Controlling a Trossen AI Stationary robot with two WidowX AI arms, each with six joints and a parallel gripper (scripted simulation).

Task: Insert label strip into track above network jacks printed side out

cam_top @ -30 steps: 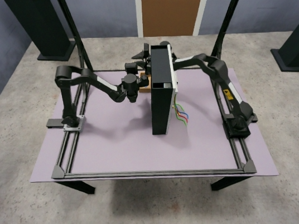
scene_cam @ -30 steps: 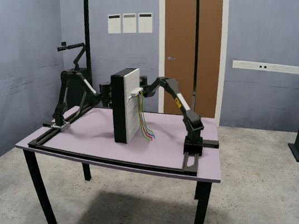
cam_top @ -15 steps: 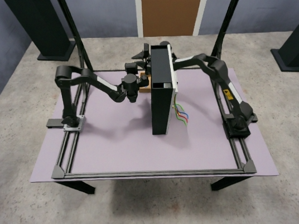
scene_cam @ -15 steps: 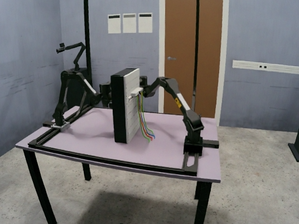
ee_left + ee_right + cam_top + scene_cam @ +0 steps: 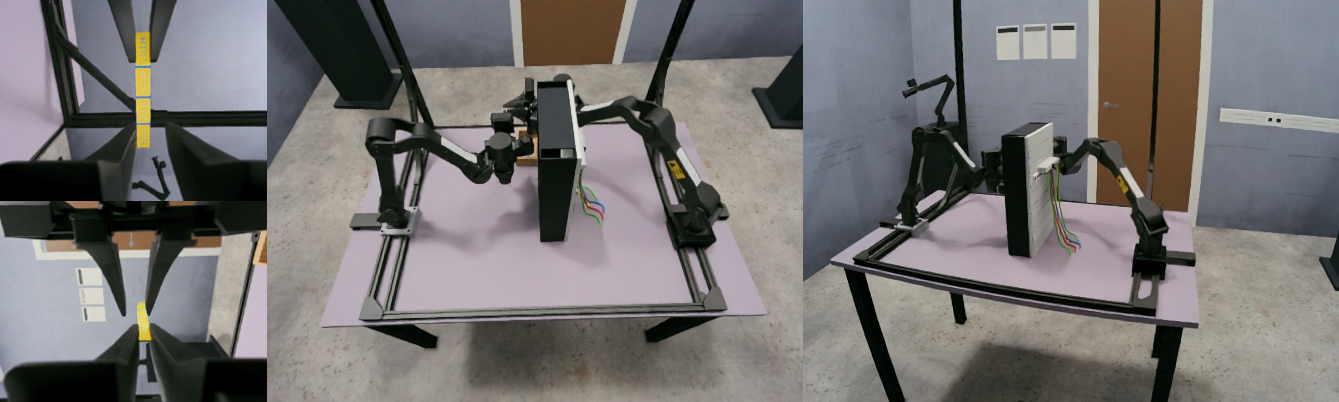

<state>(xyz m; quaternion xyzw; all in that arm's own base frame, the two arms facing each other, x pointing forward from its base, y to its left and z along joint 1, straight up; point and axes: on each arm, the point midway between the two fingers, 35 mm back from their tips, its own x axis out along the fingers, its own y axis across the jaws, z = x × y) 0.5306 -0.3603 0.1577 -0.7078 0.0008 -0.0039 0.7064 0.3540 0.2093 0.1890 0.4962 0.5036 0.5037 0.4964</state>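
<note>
Right now the yellow label strip is 30 mm ahead of my left hand, 20 mm to the right of it and 10 mm below it. From my left hand the other things lie so: white jack panel 230 mm ahead, 170 mm to the left, 20 mm below.
Right now my right hand is 5 cm past the yellow label strip. From my right hand the other things lie so: white jack panel (14 cm ahead, 19 cm to the left, 2 cm below).
</note>
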